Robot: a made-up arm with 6 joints.
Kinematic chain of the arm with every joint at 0, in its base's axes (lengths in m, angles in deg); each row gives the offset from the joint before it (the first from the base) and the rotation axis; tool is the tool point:
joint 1: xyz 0 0 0.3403 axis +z
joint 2: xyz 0.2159 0 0 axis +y
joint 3: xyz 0 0 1.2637 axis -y
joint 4: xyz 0 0 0.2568 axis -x
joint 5: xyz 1.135 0 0 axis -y
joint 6: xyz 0.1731 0 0 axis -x
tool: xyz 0 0 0
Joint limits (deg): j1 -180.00..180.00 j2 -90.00..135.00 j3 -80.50..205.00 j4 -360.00..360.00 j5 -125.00..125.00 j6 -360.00..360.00
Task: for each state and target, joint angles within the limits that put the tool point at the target. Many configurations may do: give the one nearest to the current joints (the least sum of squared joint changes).
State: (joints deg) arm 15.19 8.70 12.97 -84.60 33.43 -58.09
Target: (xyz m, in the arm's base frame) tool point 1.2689 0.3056 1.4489
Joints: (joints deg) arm 17.99 -9.51 -27.09 -88.43 35.80 -58.09
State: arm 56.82 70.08 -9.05 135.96 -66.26 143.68
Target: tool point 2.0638 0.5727 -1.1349
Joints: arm 17.89 109.00 37.00 140.54 -53.87 143.68
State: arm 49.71 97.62 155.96 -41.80 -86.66 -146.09
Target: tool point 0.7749 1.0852 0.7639
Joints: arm 49.15 123.74 203.68 -45.80 -95.34 -146.09
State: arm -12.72 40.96 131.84 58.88 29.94 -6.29
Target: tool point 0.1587 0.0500 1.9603
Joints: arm -13.51 49.74 178.19 56.65 36.35 -6.29
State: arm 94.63 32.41 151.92 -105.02 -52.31 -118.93
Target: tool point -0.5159 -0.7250 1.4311
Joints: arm 63.51 7.30 181.05 -106.73 -56.57 -118.93
